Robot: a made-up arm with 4 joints. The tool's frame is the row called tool.
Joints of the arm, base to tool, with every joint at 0 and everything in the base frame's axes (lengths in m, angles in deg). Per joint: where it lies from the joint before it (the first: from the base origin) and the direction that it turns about. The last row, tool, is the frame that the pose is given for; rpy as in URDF.
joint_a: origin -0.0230 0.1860 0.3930 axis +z
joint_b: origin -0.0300 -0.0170 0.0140 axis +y
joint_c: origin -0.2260 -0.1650 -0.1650 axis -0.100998 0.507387 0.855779
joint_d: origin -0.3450 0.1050 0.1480 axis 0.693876 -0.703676 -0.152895
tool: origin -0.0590 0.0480 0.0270 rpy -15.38 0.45 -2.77
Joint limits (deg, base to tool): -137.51..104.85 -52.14..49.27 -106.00..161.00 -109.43..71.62
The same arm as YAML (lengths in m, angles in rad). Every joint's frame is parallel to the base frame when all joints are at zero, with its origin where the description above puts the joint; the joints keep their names.
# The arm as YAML. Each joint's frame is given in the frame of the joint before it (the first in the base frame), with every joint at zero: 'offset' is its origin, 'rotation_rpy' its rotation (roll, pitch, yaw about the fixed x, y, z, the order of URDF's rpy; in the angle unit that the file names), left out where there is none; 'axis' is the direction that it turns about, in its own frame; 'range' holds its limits. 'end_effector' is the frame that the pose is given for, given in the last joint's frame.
length_unit: m
angle_unit: rad
chain:
  - id: joint_a
    offset: [-0.023, 0.186, 0.393]
    axis: [0.0, 0.0, 1.0]
    range: [-2.4, 1.83]
  - id: joint_b
    offset: [-0.03, -0.017, 0.014]
    axis: [0.0, 1.0, 0.0]
    range: [-0.91, 0.8599]
  - id: joint_c
    offset: [-0.226, -0.165, -0.165]
    axis: [-0.100998, 0.507387, 0.855779]
    range: [-1.85, 2.81]
  - id: joint_d
    offset: [-0.345, 0.105, 0.148]
    axis: [0.693876, -0.703676, -0.152895]
    range: [-1.9099, 1.25]
end_effector:
  offset: [-0.059, 0.048, 0.027]
  rotation_rpy: [-0.2684, 0.0079, -0.0483]

